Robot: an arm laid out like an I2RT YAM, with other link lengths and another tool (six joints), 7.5 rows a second.
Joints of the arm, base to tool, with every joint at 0 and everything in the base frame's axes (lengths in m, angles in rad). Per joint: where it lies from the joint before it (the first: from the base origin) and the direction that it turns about. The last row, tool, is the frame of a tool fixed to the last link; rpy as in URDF.
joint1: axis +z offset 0 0 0.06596
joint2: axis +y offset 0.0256 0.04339 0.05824
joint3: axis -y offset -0.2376 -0.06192 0
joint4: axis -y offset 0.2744 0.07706 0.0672
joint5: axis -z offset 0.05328 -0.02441 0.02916
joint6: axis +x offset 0.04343 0 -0.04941
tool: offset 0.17 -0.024 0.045 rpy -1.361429 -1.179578 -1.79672
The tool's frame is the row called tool.
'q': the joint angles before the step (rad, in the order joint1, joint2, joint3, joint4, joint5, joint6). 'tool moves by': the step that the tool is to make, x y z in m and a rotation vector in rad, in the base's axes. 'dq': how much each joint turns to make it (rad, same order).
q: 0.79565, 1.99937, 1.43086, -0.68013, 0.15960, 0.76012
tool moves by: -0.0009, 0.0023, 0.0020, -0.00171, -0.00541, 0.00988
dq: 0.00619, -0.00288, 0.00125, -0.00075, 0.00363, -0.00518
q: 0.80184, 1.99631, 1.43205, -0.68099, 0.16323, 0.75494
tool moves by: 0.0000, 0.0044, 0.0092, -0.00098, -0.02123, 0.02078
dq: 0.01108, -0.01569, 0.00379, -0.00305, 0.01196, -0.01462
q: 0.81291, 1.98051, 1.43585, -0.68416, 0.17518, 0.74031
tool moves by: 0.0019, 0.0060, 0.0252, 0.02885, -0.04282, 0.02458
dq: 0.00678, -0.05710, -0.00306, 0.00002, 0.00425, -0.02106
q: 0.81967, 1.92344, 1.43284, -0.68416, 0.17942, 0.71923
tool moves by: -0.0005, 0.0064, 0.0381, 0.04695, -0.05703, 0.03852
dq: 0.00665, -0.09194, -0.00916, -0.00364, -0.00448, -0.03358
